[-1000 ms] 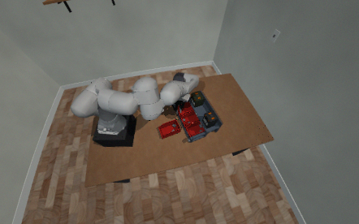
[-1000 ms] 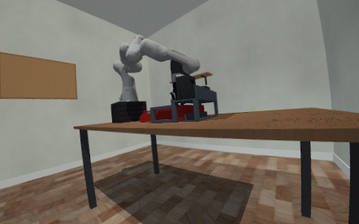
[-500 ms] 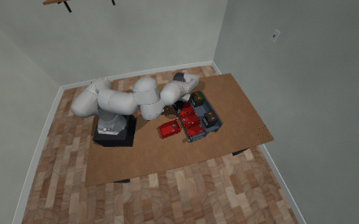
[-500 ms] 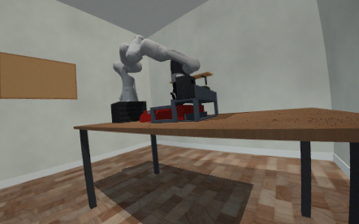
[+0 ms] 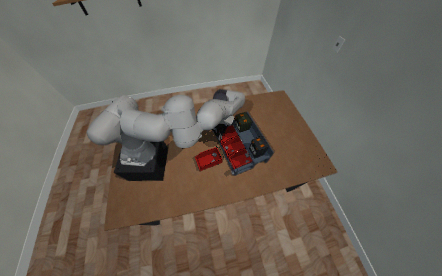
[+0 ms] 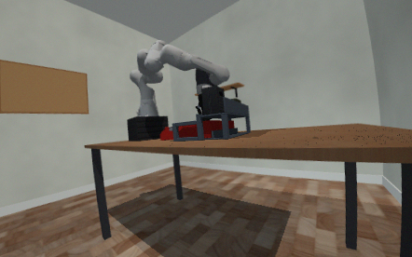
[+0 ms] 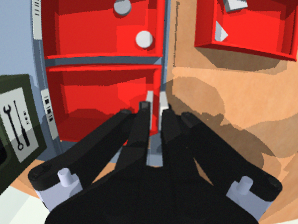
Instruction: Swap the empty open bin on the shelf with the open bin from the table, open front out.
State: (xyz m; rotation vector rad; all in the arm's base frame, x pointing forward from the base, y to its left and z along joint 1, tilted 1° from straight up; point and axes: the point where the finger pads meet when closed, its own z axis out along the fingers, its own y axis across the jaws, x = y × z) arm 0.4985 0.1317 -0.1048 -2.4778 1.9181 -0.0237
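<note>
My gripper is now 110 mm to the left of the grey shelf lip, 50 mm above it and 20 mm short of it. The rest, counted from my hand: black box: 230 mm ahead, 180 mm to the right, 100 mm above.
</note>
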